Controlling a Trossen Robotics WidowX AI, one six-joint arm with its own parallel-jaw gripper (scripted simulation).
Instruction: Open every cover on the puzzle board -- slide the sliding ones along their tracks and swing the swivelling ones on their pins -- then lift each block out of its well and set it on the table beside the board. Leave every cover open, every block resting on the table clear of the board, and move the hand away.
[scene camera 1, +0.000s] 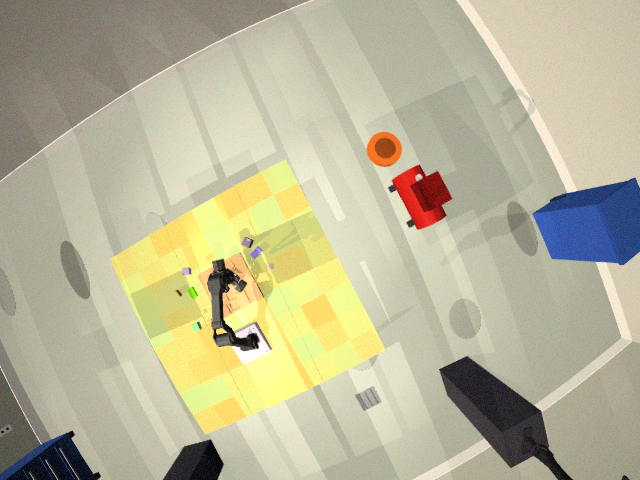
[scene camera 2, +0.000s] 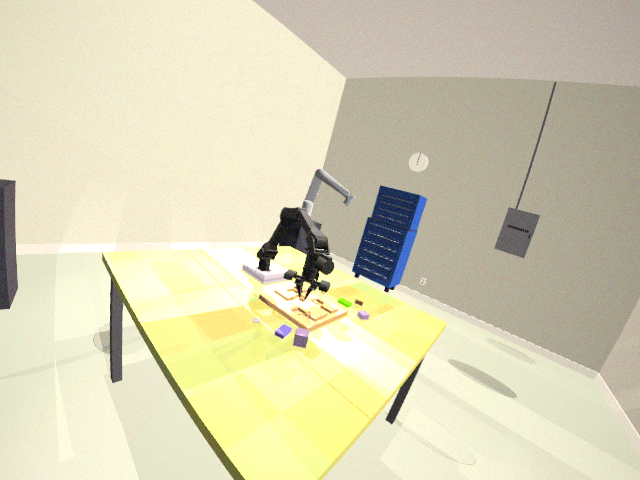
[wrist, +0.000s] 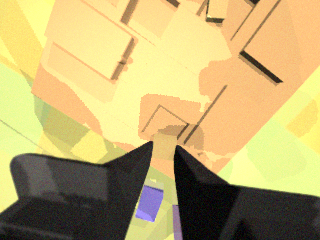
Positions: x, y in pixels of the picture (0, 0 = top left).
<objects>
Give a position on a tan puzzle board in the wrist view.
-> At 177, 65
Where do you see my gripper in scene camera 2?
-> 302, 299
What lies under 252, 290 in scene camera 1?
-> A tan puzzle board.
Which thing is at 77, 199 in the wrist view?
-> My gripper.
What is my gripper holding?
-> A small tan block.
</objects>
